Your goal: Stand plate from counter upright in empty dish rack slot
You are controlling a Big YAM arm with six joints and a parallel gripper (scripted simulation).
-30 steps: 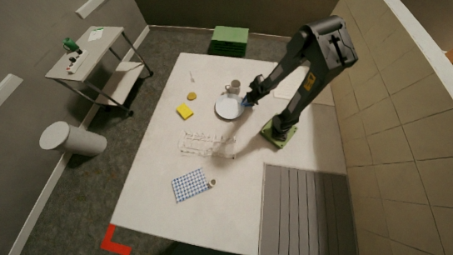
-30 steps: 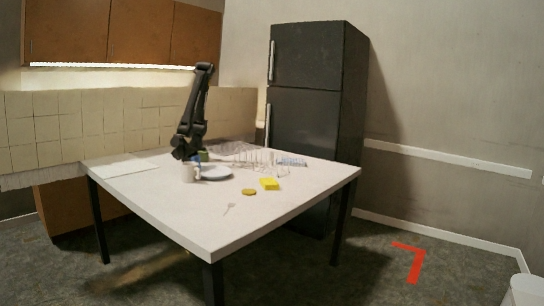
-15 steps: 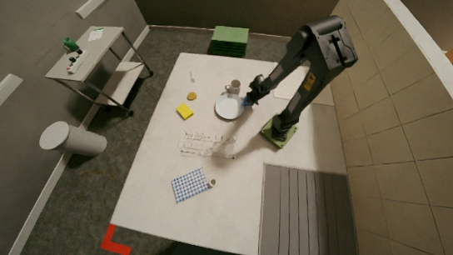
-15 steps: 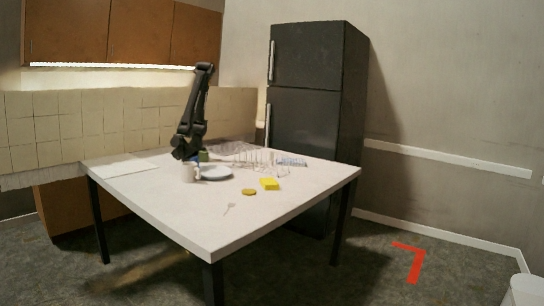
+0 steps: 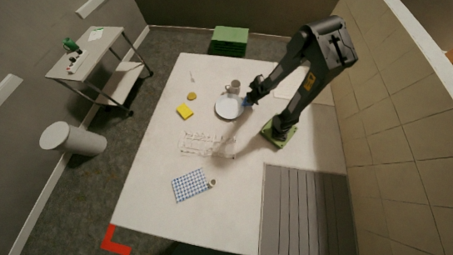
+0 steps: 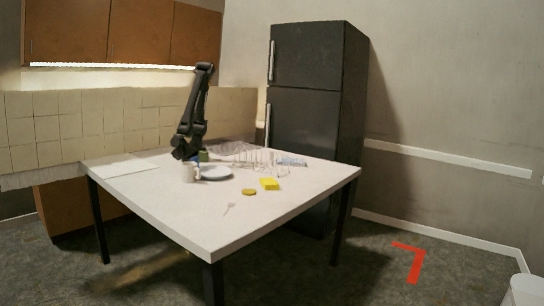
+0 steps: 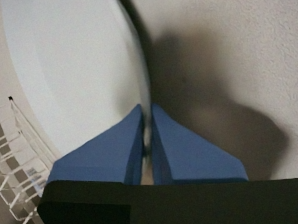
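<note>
The white mug lies 80 mm ahead of my hand, 110 mm to the right of it and 20 mm above it. From my hand the other things lie so: white cup 70 mm ahead, 520 mm to the left, 10 mm below; spoon 440 mm ahead, 180 mm to the right, 20 mm below; yellow disc 380 mm ahead, 10 mm below.
</note>
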